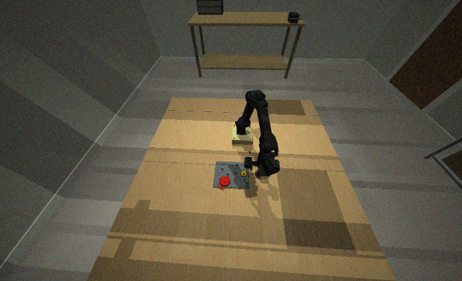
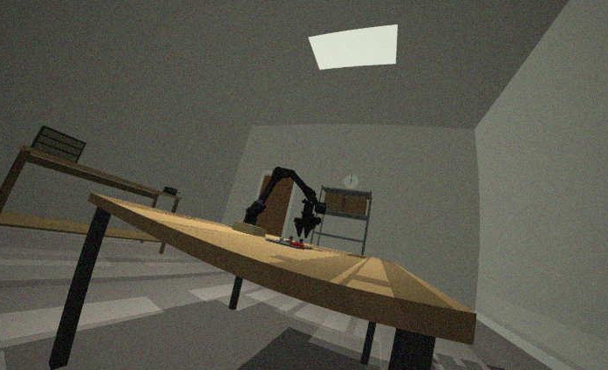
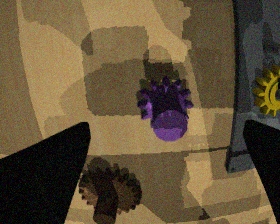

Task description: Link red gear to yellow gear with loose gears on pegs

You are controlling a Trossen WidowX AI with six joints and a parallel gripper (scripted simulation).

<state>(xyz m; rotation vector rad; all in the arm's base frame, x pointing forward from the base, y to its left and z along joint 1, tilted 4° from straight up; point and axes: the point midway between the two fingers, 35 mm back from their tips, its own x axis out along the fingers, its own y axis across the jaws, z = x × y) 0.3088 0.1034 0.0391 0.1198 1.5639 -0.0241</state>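
Right now the small purple gear is 30 mm below my gripper tip. From my gripper tip the other things lie so: red gear 50 mm ahead, 200 mm to the right, 30 mm below; then brown gear 90 mm behind, 60 mm to the left, 30 mm below.
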